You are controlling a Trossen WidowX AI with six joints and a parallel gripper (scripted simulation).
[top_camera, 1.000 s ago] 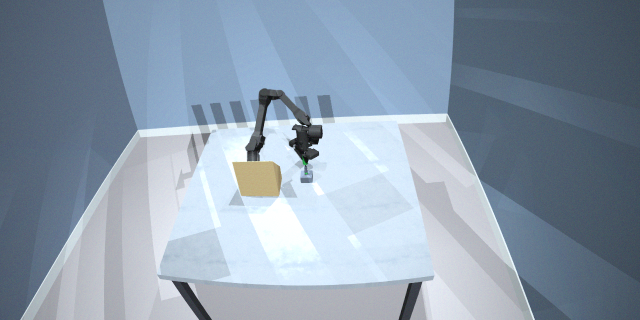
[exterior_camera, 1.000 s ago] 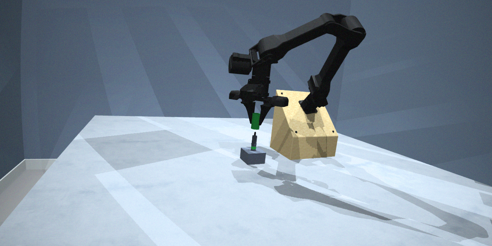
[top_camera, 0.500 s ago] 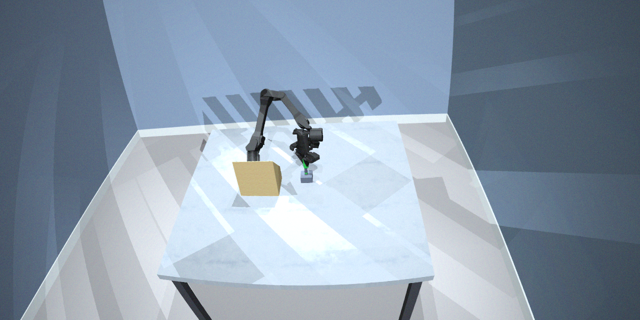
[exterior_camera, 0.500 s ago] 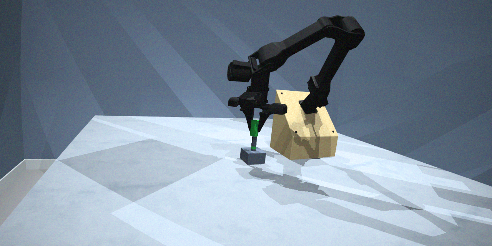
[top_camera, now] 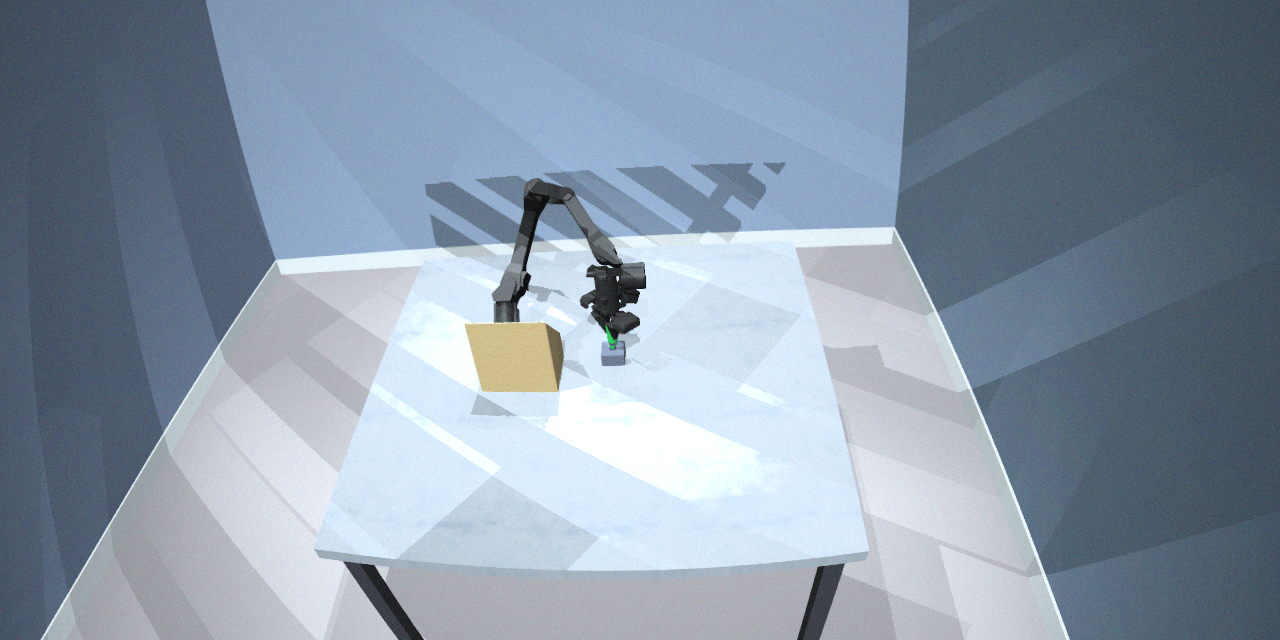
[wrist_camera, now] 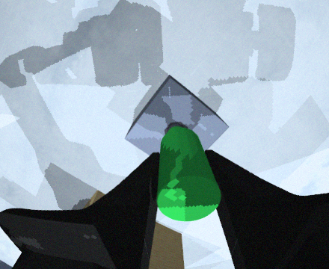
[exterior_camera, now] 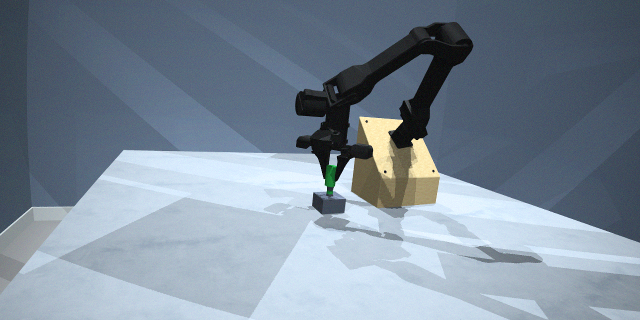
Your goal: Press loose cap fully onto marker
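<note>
Now: gripper tip 1 cm below the green cap. Also, from my gripper tip: grey holder block 6 cm below.
</note>
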